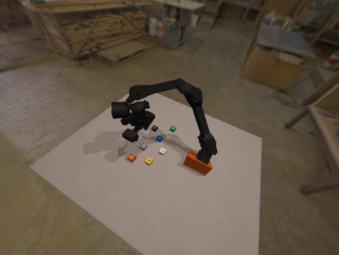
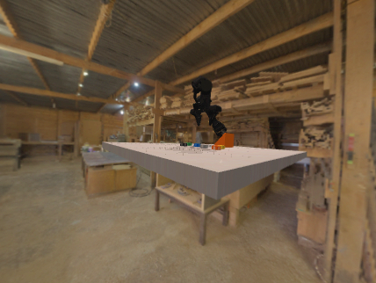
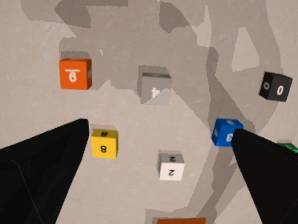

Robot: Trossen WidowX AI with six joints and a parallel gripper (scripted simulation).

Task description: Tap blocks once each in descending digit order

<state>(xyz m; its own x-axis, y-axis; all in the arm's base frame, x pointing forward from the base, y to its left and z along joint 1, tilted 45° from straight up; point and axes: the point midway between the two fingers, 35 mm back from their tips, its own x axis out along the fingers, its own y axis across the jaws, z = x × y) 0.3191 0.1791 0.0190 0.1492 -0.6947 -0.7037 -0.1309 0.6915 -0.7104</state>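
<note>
My gripper tip is 10 mm past the orange block, 90 mm to the right of it and 110 mm above it. Round my gripper tip: yellow block: 100 mm behind, 50 mm to the left, 110 mm below; grey block: 10 mm behind, 110 mm below; blue block: 50 mm behind, 110 mm to the right, 110 mm below.
</note>
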